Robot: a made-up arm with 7 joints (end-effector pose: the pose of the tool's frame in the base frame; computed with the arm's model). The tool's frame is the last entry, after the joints. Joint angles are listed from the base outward.
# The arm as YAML. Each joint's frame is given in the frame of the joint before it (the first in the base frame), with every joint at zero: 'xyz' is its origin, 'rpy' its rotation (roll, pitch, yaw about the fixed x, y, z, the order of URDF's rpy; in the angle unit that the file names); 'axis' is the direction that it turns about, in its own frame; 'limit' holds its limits. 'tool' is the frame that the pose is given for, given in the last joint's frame.
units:
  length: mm
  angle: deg
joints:
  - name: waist
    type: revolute
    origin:
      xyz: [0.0, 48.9, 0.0]
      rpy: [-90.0, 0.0, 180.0]
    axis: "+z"
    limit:
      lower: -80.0
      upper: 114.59
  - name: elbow
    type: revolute
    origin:
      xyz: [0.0, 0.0, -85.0]
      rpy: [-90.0, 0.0, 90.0]
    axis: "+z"
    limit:
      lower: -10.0
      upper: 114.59
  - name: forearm
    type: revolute
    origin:
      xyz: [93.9, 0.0, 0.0]
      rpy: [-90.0, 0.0, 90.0]
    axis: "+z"
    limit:
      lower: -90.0
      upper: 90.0
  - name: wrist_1
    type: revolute
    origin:
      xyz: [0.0, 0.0, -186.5]
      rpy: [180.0, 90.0, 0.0]
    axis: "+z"
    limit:
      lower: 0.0
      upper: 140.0
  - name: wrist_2
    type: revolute
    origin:
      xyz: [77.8, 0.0, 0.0]
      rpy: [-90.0, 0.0, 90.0]
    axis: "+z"
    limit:
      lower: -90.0
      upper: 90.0
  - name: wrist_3
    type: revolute
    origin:
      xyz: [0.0, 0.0, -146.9]
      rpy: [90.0, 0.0, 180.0]
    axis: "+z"
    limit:
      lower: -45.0
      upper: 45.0
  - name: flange
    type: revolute
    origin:
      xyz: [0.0, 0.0, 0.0]
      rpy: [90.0, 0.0, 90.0]
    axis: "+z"
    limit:
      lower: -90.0
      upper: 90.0
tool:
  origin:
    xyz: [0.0, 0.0, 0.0]
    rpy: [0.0, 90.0, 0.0]
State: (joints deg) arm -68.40 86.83 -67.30 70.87 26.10 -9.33 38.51
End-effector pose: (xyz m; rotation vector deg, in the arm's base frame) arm -0.1699 0.4766 -0.1554 -48.94 62.22 -47.63
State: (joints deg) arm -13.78 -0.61 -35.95 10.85 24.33 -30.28 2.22
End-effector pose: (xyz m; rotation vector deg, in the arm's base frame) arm -0.0860 0.1037 -0.4945 -12.20 -25.74 -8.99
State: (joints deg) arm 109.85 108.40 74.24 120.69 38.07 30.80 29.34
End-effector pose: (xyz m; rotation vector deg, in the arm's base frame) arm -0.2330 0.2324 -0.0283 -94.96 90.59 -8.25
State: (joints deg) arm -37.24 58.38 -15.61 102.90 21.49 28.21 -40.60
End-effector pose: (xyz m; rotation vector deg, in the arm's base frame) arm 0.0645 0.2991 -0.2637 45.35 -36.80 -30.23
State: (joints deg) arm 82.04 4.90 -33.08 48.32 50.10 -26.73 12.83
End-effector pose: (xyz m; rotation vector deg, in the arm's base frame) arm 0.4513 0.0793 0.0789 -45.66 -143.40 -16.15
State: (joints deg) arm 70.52 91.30 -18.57 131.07 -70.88 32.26 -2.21
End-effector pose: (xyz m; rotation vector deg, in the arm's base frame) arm 0.1016 0.2679 0.1344 -146.00 50.59 16.22
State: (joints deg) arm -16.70 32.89 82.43 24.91 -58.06 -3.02 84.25
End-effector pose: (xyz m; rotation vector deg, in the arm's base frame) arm -0.0903 0.4756 -0.3442 -25.39 -9.52 6.18
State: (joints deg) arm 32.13 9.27 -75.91 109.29 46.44 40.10 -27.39
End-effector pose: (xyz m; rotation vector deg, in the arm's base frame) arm 0.1696 -0.0359 -0.1729 -34.09 -57.39 -55.92
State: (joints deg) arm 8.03 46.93 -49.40 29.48 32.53 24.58 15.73
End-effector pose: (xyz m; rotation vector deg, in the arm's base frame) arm 0.1252 0.4243 -0.3726 16.61 4.10 -15.08
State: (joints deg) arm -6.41 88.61 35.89 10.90 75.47 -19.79 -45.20
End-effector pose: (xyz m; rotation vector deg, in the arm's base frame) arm 0.0356 0.6354 0.0088 95.41 -77.32 109.20
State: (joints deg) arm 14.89 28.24 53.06 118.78 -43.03 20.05 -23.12
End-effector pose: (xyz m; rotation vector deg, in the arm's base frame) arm 0.1342 0.3541 -0.0442 127.21 -82.36 38.16
